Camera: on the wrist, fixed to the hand. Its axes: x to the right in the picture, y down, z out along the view.
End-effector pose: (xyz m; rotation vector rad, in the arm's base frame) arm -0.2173 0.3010 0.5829 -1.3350 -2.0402 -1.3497
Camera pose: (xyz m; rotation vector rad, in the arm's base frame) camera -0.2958 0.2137 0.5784 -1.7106 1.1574 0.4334
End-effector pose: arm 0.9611 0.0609 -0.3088 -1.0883 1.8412 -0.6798
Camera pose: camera 0.9179 0.0346 -0.2027 2.0394 1.1805 1.1411
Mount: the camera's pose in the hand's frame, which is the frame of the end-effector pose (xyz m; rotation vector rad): -0.0091 -0.0777 -0.0877 -0.0292 -0.0596 -3.1219
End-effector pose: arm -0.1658 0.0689 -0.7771 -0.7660 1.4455 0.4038
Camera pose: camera -0.1787 -0.0438 -0.7466 -1.8117 -0.9744 -1.8262
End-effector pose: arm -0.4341 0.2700 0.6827 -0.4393 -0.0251 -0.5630
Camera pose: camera -0.4907 0.1800 0.6326 0.0102 0.6212 2.5218
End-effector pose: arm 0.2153 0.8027 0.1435 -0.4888 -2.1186 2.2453
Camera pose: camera 0.2290 0.8921 0.2185 1.5343 -0.3773 -0.0102
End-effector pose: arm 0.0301 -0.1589 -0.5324 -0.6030 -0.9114 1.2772
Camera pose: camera 0.1455 -0.1757 -0.5179 0.9558 -0.6807 -1.5549
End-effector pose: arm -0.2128 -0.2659 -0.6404 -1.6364 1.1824 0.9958
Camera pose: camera -0.1297 -0.3322 -0.5902 -1.2021 -1.6733 -1.0338
